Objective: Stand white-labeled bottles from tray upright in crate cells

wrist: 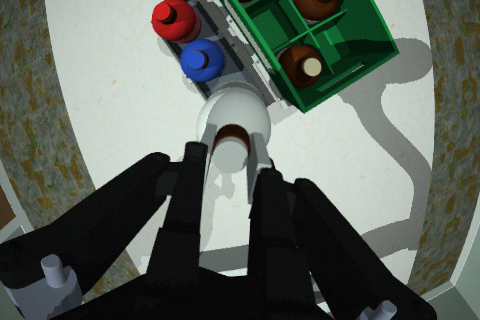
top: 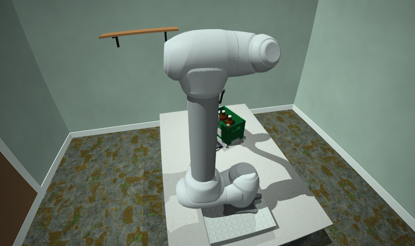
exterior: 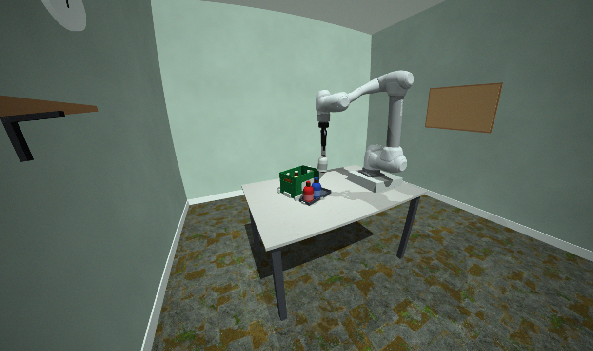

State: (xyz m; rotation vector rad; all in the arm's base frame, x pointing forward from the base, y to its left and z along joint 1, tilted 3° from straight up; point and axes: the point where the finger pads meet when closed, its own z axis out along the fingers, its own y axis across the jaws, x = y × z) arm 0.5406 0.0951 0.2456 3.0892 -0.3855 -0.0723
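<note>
The white-labeled bottle lies 9 cm below my hand. Round my hand: blue bottle (27 cm below, 7 cm ahead, 5 cm to the left); then red bottle (27 cm below, 15 cm ahead, 10 cm to the left); then green crate (27 cm below, 16 cm ahead, 11 cm to the right).
</note>
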